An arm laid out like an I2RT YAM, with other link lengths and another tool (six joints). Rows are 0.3 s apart.
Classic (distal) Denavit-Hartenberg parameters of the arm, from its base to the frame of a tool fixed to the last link. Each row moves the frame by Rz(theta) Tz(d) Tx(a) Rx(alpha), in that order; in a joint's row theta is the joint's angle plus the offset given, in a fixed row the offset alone. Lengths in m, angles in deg.
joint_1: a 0.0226, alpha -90, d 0.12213, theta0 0
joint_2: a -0.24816, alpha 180, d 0, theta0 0
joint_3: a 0.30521, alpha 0, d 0, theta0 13.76
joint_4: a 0.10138, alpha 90, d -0.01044, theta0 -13.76
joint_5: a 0, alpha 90, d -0.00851, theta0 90
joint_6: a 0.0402, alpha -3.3, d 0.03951, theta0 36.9
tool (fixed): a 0, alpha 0, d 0.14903, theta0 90
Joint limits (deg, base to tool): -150..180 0..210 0..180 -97..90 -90..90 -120..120
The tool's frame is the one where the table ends.
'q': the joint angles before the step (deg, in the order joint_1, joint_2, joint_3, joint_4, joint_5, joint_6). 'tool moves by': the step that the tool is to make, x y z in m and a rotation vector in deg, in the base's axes. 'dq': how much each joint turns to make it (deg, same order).
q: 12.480 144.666 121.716 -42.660 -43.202 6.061
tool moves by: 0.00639 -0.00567 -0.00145 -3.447 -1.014 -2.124
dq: 0.417 -0.521 -0.066 0.473 4.322 1.059
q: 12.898 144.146 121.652 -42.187 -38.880 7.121
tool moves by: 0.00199 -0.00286 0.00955 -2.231 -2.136 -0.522
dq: 0.463 -2.480 -1.895 0.774 2.821 -0.352
